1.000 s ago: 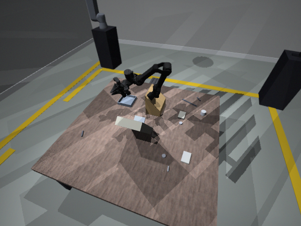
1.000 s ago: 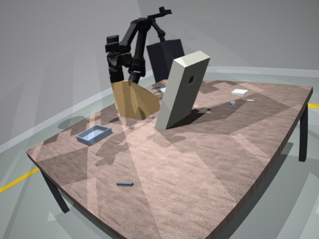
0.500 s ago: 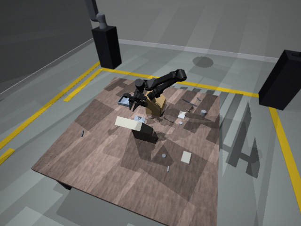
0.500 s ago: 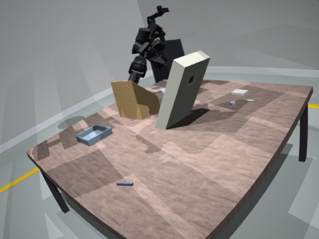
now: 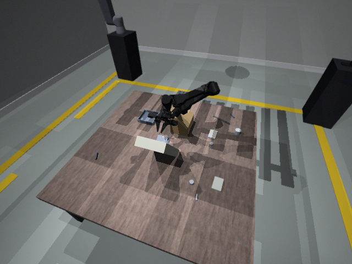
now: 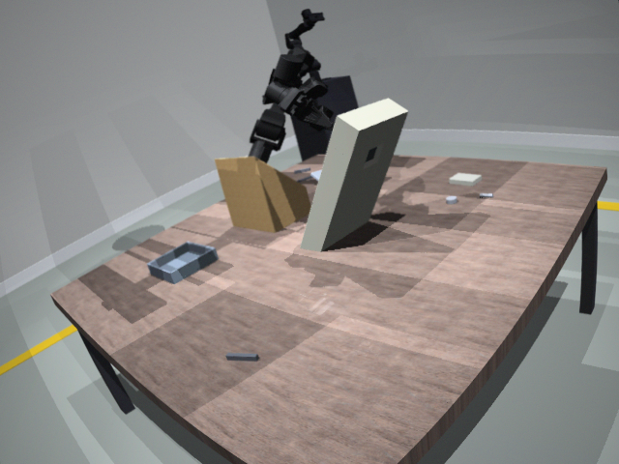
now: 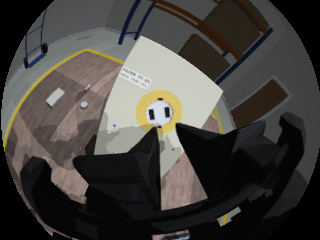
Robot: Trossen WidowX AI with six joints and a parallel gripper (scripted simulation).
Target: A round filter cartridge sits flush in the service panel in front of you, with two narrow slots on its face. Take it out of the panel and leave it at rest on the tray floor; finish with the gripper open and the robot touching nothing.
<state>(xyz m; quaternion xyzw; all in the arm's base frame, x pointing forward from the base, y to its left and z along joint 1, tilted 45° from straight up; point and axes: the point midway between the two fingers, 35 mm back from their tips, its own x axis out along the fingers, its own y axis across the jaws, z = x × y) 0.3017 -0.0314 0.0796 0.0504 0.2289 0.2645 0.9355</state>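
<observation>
The round filter cartridge lies 60 mm ahead of my gripper tip, 40 mm below it and 10 mm to the left of it. Round my gripper tip: grey service panel (120 mm below, 20 mm ahead); blue-grey tray (350 mm behind, 320 mm to the right, 260 mm below).
</observation>
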